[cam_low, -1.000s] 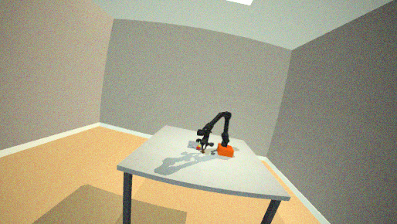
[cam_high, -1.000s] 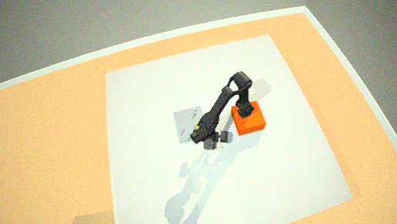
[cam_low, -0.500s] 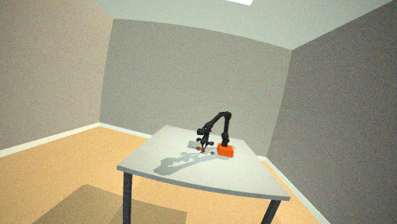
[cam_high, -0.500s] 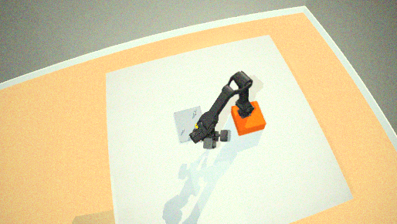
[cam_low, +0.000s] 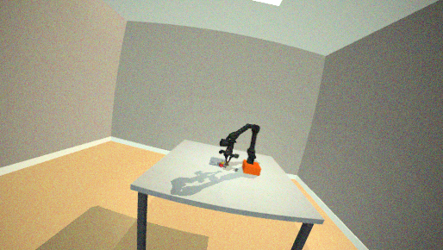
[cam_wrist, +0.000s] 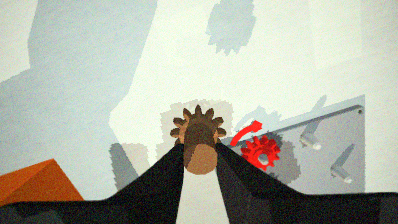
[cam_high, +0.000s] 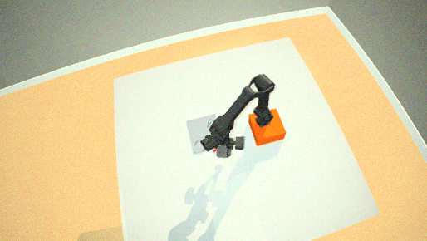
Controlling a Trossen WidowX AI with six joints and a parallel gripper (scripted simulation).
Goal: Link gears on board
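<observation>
Now: gripper tip 40 mm short of the red gear, 70 mm to the left of it and 60 mm above it. Also, from my gripper tip: yellow gear (10 mm ahead, 130 mm to the right, 60 mm below); brown gear (10 mm below); red arrow (30 mm ahead, 50 mm to the right, 70 mm below).
</observation>
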